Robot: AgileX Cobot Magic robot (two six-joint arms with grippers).
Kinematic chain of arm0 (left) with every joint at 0, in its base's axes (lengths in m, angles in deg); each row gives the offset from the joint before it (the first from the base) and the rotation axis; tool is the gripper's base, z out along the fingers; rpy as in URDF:
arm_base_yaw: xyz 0 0 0.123 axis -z
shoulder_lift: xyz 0 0 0 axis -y
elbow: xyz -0.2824 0 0.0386 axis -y
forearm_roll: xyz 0.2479 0 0.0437 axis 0.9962 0 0.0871
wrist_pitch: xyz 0 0 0 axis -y
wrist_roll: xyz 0.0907 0 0.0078 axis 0.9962 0 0.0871
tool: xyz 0 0 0 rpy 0 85 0
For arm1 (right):
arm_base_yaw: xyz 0 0 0.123 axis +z
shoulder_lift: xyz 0 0 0 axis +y
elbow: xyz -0.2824 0 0.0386 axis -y
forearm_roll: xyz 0.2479 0 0.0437 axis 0.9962 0 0.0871
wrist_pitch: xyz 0 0 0 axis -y
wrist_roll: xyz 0.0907 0 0.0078 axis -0.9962 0 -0.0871
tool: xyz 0 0 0 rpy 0 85 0
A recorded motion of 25 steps. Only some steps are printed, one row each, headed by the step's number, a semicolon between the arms.
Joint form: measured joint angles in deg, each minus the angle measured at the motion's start. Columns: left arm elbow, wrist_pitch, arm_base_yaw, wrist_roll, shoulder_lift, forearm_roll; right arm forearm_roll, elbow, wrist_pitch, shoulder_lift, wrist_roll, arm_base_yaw.
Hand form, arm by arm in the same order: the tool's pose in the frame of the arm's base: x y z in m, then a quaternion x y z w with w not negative. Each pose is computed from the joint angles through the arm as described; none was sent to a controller.
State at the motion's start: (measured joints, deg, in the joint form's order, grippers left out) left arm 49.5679 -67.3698 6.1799 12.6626 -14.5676 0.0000; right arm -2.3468 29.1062 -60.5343 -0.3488 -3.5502 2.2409
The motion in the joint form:
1: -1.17 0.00 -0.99 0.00 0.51 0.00; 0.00 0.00 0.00 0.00 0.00 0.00
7: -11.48 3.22 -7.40 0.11 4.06 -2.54; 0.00 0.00 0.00 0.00 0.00 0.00
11: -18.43 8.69 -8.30 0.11 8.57 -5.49; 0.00 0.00 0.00 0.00 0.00 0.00
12: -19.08 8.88 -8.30 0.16 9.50 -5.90; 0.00 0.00 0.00 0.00 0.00 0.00
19: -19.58 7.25 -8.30 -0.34 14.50 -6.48; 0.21 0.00 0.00 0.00 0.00 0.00
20: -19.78 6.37 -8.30 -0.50 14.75 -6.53; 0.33 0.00 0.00 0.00 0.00 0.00
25: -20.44 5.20 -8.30 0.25 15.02 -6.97; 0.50 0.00 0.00 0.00 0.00 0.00
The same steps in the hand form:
1: -0.0042 0.0004 0.3621 0.13302 0.84692 0.03354 0.51372; -0.0065 -0.0035 0.2797 0.01058 0.84817 0.00630 0.52958
7: 0.0064 -0.0035 0.3183 0.08912 0.86802 0.03747 0.48703; -0.0065 -0.0035 0.2797 0.01058 0.84817 0.00630 0.52958
11: 0.0090 -0.0071 0.2925 0.07921 0.85493 0.01866 0.51231; -0.0065 -0.0035 0.2797 0.01058 0.84817 0.00630 0.52958
12: 0.0076 -0.0077 0.2897 0.07938 0.85266 0.01578 0.51617; -0.0065 -0.0035 0.2797 0.01058 0.84817 0.00630 0.52958
19: -0.0069 -0.0092 0.2850 0.07743 0.83942 0.01123 0.53783; -0.0065 -0.0032 0.2797 0.01050 0.84820 0.00813 0.52951
20: -0.0078 -0.0094 0.2827 0.07707 0.84330 0.00930 0.53181; -0.0065 -0.0030 0.2797 0.01046 0.84822 0.00917 0.52946
25: -0.0080 -0.0101 0.2780 0.08385 0.84961 0.00748 0.52064; -0.0065 -0.0028 0.2797 0.01039 0.84824 0.01065 0.52940

